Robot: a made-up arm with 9 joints. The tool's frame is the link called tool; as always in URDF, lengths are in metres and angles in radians. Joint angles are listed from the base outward. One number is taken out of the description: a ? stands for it. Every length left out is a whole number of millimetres.
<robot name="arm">
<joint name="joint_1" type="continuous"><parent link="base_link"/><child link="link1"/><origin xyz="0 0.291 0.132" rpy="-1.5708 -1.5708 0"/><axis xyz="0 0 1"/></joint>
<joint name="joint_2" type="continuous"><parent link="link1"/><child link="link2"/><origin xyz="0.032 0.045 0" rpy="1.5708 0 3.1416"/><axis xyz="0 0 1"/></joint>
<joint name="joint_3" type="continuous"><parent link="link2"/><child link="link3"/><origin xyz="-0.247 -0.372 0" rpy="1.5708 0 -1.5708"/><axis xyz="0 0 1"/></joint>
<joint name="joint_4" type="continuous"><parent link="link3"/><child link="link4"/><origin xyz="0.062 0.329 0" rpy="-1.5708 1.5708 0"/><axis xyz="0 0 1"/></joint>
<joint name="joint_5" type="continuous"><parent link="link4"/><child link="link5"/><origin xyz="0.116 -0.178 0" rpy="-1.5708 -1.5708 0"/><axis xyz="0 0 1"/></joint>
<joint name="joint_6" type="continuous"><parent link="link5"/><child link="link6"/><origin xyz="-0.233 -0.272 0" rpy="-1.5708 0 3.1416"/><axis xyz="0 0 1"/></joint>
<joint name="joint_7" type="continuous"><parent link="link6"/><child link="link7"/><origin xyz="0.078 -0.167 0" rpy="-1.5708 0 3.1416"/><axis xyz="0 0 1"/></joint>
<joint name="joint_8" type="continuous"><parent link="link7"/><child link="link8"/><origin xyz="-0.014 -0.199 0" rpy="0 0 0"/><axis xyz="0 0 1"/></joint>
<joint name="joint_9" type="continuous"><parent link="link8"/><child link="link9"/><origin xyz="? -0.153 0" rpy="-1.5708 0 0"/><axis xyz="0 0 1"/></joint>
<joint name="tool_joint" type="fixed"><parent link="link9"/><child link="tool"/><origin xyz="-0.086 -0.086 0" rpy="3.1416 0 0"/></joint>
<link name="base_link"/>
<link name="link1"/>
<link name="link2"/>
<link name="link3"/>
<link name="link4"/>
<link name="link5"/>
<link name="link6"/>
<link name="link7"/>
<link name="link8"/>
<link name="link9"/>
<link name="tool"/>
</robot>
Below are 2 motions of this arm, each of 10 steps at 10 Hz.
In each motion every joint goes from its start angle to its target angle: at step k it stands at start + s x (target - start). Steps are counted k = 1, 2, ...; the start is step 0. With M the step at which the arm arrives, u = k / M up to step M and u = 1 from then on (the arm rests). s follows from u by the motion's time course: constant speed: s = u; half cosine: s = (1 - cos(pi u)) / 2; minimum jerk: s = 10 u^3 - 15 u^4 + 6 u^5.
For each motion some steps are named. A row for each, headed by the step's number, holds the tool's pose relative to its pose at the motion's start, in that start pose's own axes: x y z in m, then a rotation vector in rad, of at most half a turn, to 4 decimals.
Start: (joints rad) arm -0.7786 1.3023 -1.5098 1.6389 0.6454 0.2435 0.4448 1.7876 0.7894
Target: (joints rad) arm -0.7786 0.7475 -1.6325 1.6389 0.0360 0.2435 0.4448 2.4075 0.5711
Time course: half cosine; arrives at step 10
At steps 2, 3, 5, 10:
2: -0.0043 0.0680 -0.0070 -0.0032 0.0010 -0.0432
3: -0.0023 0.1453 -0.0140 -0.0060 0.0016 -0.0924
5: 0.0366 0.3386 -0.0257 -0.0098 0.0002 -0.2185
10: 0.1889 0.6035 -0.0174 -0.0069 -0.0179 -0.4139

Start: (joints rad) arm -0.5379 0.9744 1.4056 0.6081 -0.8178 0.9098 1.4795 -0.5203 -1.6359
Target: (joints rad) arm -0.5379 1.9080 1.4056 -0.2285 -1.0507 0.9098 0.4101 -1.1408 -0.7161
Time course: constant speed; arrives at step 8
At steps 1, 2, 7, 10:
1: 0.0510 0.0860 -0.0974 -0.2779 0.1519 -0.1270
2: 0.0880 0.1498 -0.2231 -0.5715 0.2766 -0.2265
7: -0.0689 0.0812 -0.8940 -2.0321 0.4957 -0.0662
10: -0.1551 0.0183 -0.9703 -2.2432 0.4708 0.1341

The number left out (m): -0.045
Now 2 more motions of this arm.
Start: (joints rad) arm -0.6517 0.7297 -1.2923 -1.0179 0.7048 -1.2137 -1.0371 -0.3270 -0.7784
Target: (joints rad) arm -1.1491 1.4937 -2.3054 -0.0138 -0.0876 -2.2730 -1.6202 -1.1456 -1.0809
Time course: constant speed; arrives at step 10
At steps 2, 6, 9, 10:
2: 0.0202 0.1190 -0.0667 -0.0510 -0.0321 0.0346
6: -0.0082 0.3891 -0.1126 -0.2869 0.0384 0.3386
9: -0.1443 0.5249 -0.0993 -0.5482 0.0901 0.7961
10: -0.2076 0.5419 -0.0894 -0.6408 0.0996 0.9811

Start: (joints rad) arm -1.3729 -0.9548 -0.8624 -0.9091 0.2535 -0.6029 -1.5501 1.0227 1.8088
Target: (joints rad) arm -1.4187 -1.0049 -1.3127 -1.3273 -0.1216 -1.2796 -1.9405 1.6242 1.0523
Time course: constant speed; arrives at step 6
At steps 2, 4, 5, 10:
2: -0.0991 -0.0272 -0.1205 0.0365 -0.2447 -0.0206
4: -0.1482 -0.0160 -0.2610 0.0352 -0.4598 -0.0305
5: -0.1518 -0.0011 -0.3299 0.0251 -0.5532 -0.0309
10: -0.1423 0.0175 -0.3938 0.0109 -0.6364 -0.0273

